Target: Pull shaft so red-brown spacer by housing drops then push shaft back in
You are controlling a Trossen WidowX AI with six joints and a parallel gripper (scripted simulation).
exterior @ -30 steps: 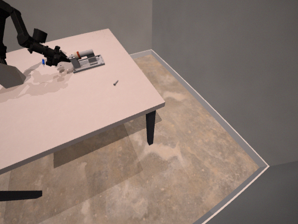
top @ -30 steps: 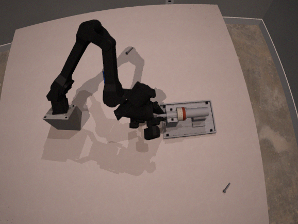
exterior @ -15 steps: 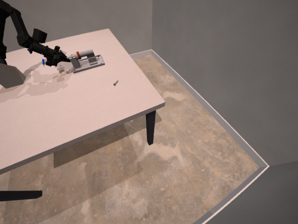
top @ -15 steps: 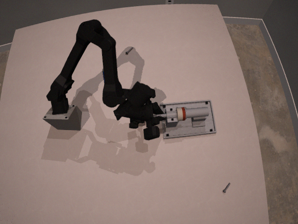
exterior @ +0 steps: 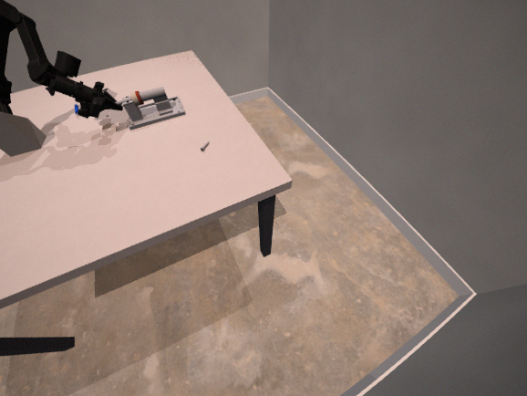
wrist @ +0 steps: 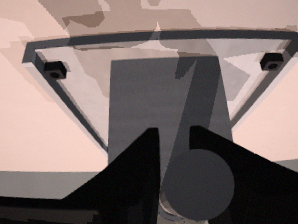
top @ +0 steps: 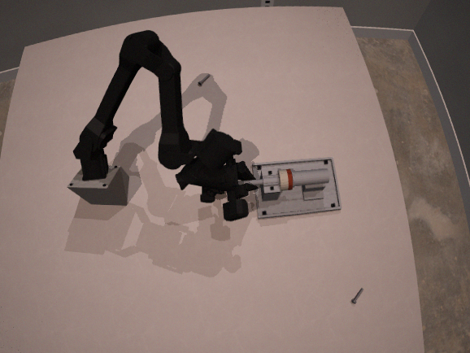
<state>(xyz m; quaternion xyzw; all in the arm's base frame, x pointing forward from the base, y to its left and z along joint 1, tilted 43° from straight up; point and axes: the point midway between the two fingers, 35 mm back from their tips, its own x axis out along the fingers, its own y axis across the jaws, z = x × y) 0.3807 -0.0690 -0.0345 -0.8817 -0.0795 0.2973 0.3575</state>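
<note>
The grey shaft is 60 mm ahead of my hand. The rest, counted from my hand: red-brown spacer 100 mm ahead, 10 mm to the right; blue screwdriver 190 mm behind, 220 mm to the left, 70 mm below; cream spacer 80 mm ahead, 10 mm to the right.
</note>
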